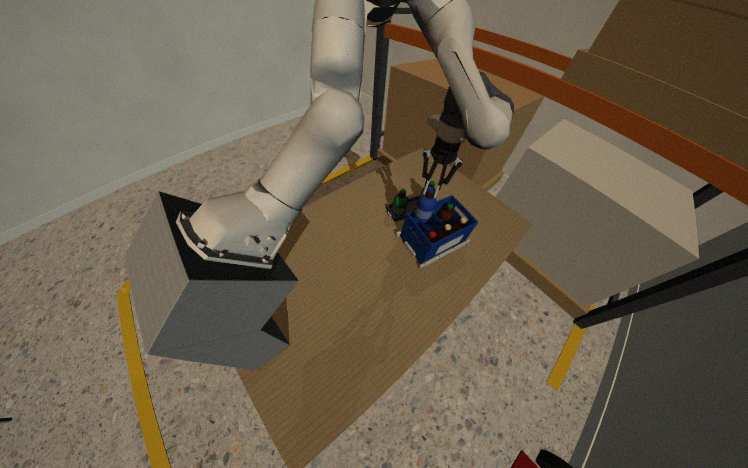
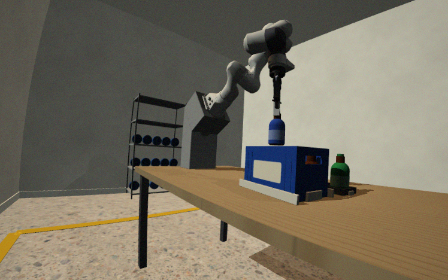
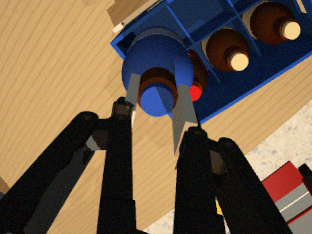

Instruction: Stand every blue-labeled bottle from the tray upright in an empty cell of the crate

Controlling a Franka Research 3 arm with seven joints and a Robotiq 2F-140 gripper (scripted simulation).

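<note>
Right now my hand is 9 cm above the blue-labeled bottle. The rest, counted from my hand: dark tray 18 cm ahead, 11 cm to the left, 34 cm below; crate 6 cm ahead, 8 cm to the right, 27 cm below.
</note>
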